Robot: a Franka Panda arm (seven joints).
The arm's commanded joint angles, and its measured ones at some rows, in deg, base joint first. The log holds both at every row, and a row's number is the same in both.
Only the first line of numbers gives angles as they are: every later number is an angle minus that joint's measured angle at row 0.
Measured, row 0: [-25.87, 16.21, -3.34, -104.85, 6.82, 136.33, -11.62]
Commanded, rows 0 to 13: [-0.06, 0.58, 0.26, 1.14, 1.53, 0.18, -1.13]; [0.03, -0.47, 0.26, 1.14, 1.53, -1.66, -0.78]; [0.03, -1.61, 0.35, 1.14, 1.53, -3.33, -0.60]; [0.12, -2.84, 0.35, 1.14, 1.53, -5.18, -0.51]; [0.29, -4.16, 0.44, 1.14, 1.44, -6.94, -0.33]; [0.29, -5.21, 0.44, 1.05, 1.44, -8.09, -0.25]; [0.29, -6.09, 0.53, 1.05, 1.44, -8.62, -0.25]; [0.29, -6.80, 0.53, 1.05, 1.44, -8.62, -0.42]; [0.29, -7.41, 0.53, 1.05, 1.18, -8.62, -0.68]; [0.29, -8.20, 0.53, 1.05, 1.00, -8.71, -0.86]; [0.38, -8.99, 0.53, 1.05, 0.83, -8.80, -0.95]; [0.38, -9.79, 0.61, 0.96, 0.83, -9.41, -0.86]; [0.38, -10.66, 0.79, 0.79, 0.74, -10.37, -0.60]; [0.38, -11.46, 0.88, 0.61, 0.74, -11.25, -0.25]
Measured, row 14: [0.43, -8.59, 0.27, 1.37, 0.09, -8.66, 0.02]
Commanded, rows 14 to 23: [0.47, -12.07, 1.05, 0.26, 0.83, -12.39, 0.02]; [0.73, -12.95, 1.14, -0.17, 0.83, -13.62, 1.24]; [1.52, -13.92, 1.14, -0.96, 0.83, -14.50, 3.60]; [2.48, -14.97, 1.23, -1.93, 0.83, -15.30, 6.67]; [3.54, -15.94, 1.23, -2.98, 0.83, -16.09, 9.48]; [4.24, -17.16, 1.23, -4.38, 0.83, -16.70, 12.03]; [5.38, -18.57, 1.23, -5.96, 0.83, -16.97, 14.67]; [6.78, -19.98, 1.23, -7.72, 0.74, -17.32, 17.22]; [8.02, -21.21, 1.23, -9.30, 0.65, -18.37, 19.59]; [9.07, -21.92, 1.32, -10.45, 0.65, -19.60, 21.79]
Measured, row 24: [6.11, -16.83, 1.14, -4.53, 0.09, -17.34, 15.29]
